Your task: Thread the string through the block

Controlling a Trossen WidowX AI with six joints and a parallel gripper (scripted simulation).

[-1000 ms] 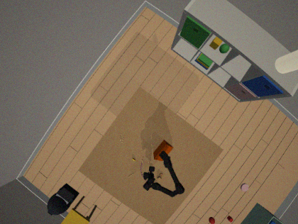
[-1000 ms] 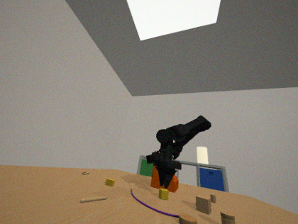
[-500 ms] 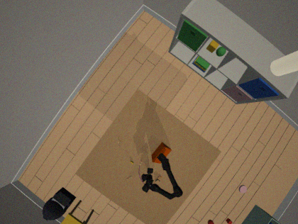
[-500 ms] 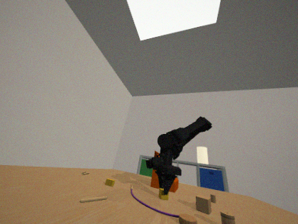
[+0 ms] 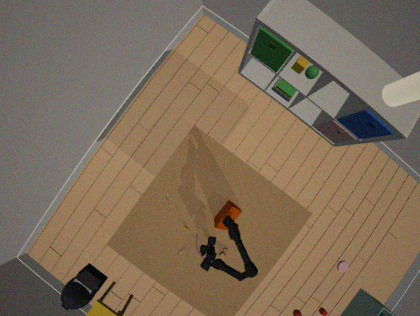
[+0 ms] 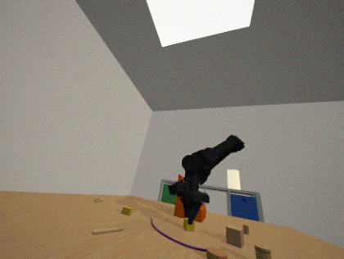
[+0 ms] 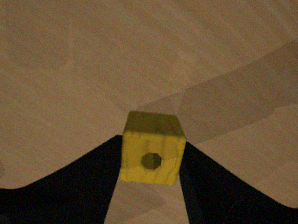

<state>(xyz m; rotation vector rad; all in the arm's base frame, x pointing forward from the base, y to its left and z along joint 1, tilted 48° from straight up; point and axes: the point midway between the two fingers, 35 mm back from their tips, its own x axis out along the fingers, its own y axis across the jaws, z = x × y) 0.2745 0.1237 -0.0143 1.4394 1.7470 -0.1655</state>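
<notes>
My gripper tip is now 140 mm to the right of the wooden block and 20 mm short of it. The rest, counted from my gripper tip: yellow block: right at my gripper tip; loose stick: 200 mm ahead, 140 mm to the right, 20 mm below.
</notes>
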